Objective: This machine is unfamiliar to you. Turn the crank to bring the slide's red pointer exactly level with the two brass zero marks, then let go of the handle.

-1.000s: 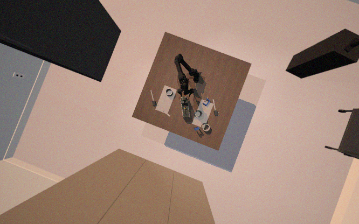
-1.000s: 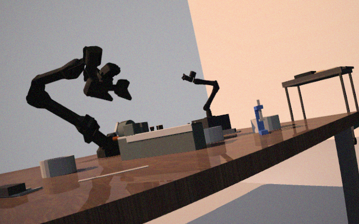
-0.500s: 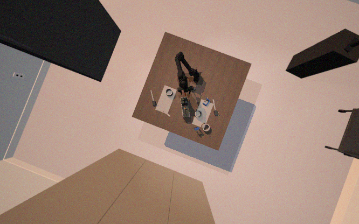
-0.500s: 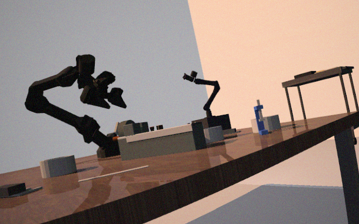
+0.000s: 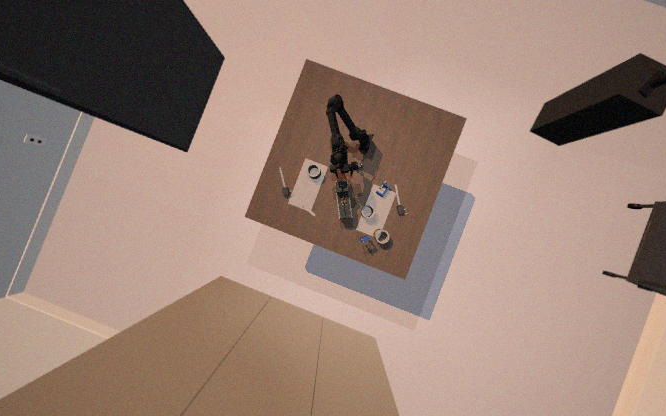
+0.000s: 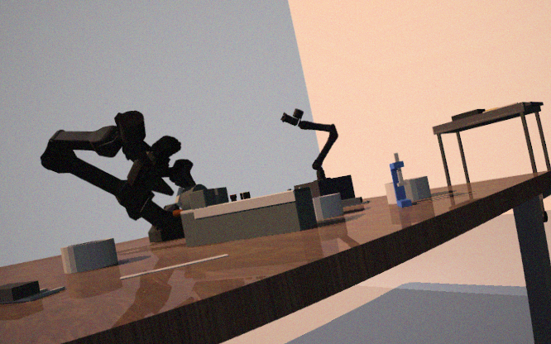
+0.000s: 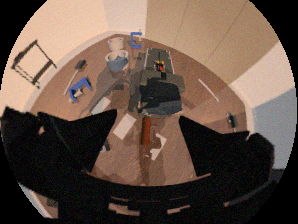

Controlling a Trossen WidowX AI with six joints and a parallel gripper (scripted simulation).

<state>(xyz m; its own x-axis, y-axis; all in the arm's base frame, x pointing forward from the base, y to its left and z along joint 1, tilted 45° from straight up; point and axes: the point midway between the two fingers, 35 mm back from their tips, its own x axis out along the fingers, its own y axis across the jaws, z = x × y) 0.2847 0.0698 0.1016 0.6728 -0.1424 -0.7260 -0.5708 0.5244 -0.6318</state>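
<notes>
My gripper tip is 20 mm past the crank handle, 10 mm to the left of it and 40 mm above it. From my gripper tip the other things lie so: red pointer (130 mm ahead, 60 mm to the left, 30 mm below); thin white rod (330 mm ahead, 140 mm to the right, 120 mm below).
</notes>
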